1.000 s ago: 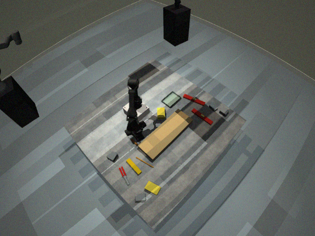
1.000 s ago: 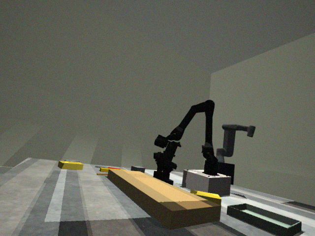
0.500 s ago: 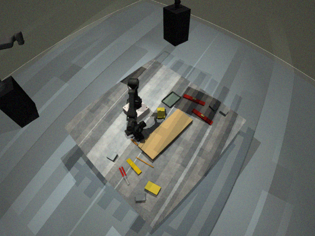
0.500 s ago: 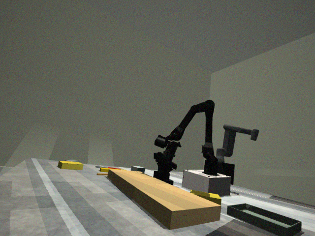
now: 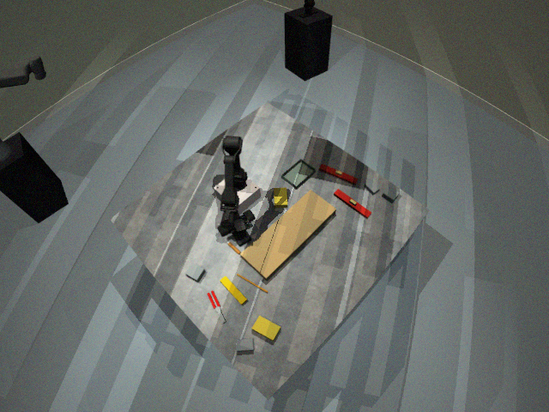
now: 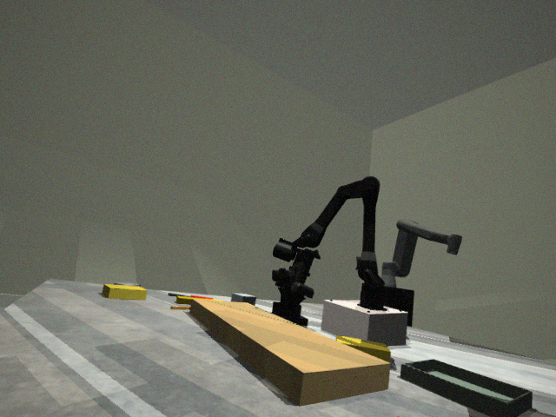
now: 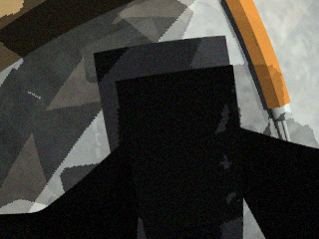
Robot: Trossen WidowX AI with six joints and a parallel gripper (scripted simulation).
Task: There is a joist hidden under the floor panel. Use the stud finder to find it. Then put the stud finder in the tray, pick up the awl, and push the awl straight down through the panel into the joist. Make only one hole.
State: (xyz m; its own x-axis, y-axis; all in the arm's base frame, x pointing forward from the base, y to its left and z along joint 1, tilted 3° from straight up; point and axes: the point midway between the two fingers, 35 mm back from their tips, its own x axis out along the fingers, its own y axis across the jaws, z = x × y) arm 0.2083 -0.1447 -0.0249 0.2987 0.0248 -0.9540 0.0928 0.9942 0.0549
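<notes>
Right now my gripper tip is 70 mm to the left of the awl and 20 mm above it. Round my gripper tip: pencil 240 mm ahead, 100 mm to the right, 20 mm below; stud finder 20 mm behind, 20 mm above; yellow bar 220 mm ahead, 200 mm to the right, 20 mm below.
</notes>
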